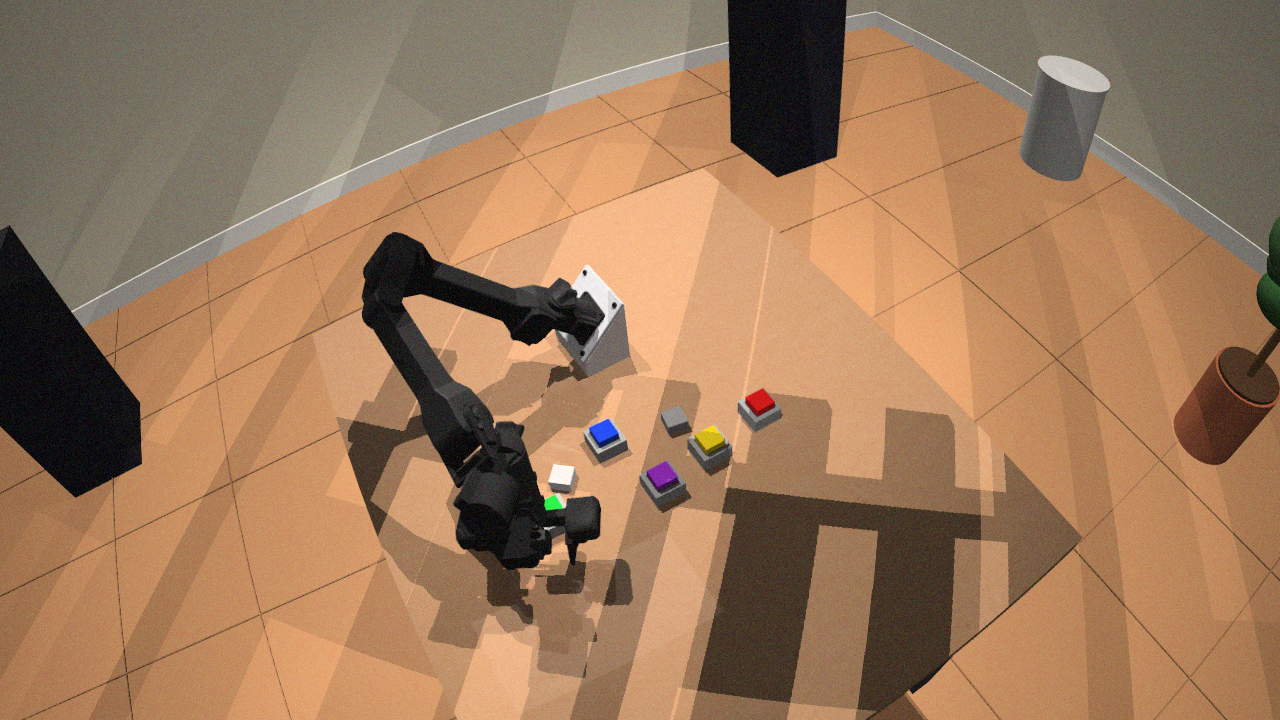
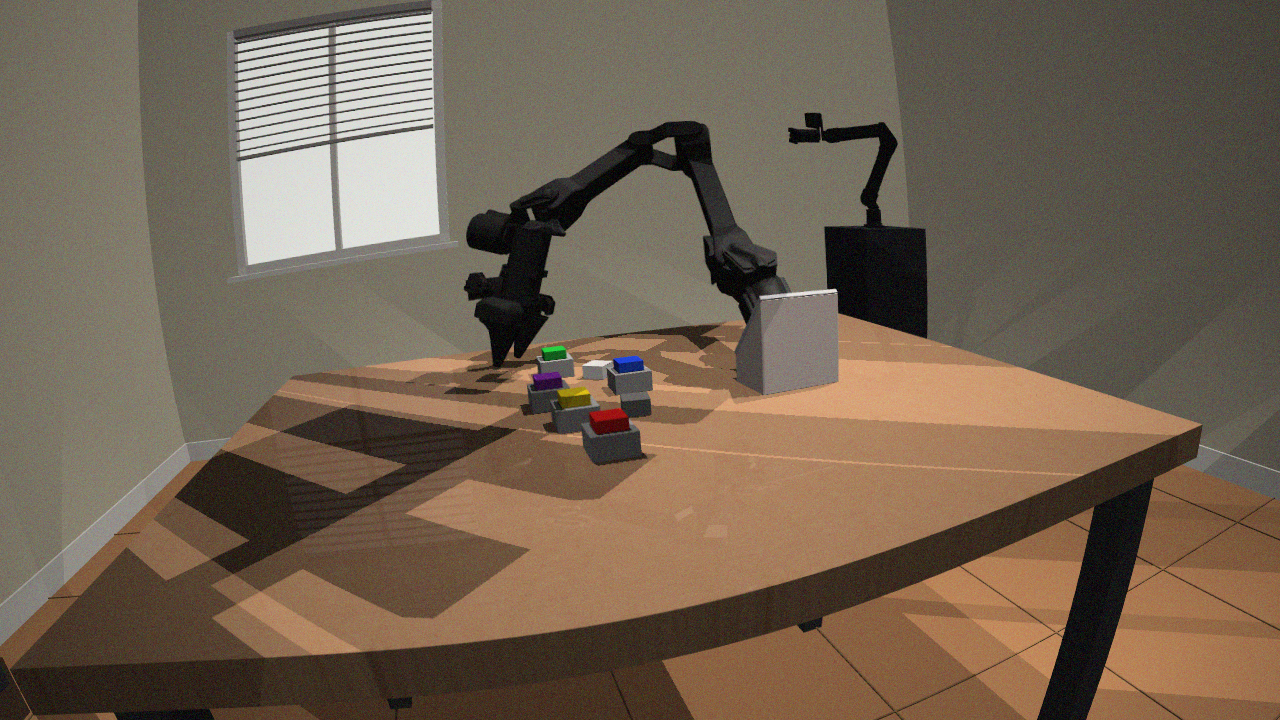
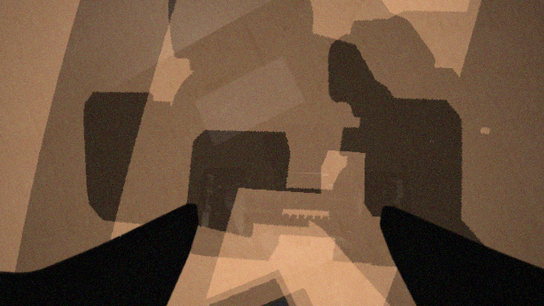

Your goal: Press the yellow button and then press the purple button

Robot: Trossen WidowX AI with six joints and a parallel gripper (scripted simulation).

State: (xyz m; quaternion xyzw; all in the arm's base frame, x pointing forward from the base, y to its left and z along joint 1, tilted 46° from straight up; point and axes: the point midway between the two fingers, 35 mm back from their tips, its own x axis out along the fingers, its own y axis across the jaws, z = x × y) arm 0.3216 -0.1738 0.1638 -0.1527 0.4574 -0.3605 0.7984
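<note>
My gripper tip is 50 mm past the yellow button, 300 mm to the right of it and 10 mm below it. Round my gripper tip: purple button: 40 mm behind, 210 mm to the left, 10 mm above; blue button: 150 mm behind, 170 mm to the left, 10 mm above; green button: 70 mm behind, 50 mm to the left, 10 mm above.
</note>
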